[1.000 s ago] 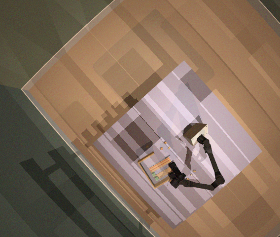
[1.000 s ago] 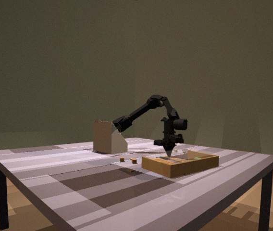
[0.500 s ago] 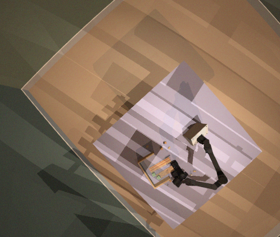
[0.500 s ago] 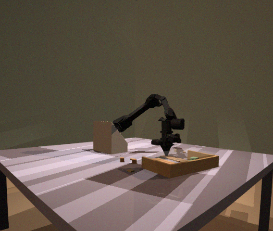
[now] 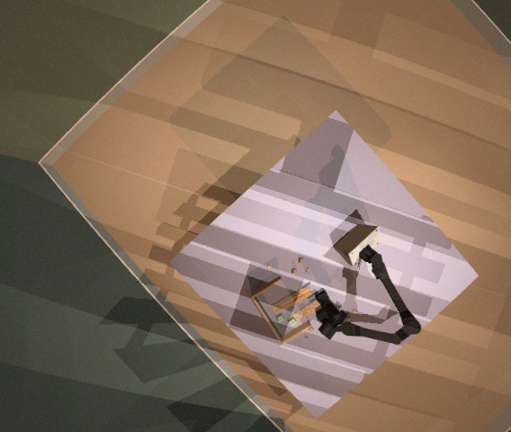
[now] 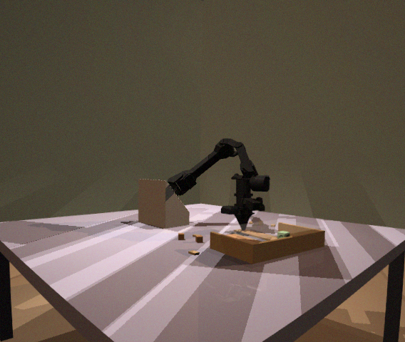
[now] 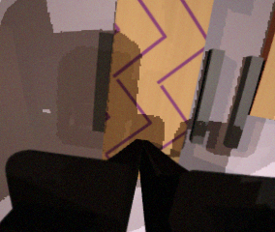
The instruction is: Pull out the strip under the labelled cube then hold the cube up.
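Now: gripper tip 100 mm short of the purple zigzag strip and 20 mm to the left of it.
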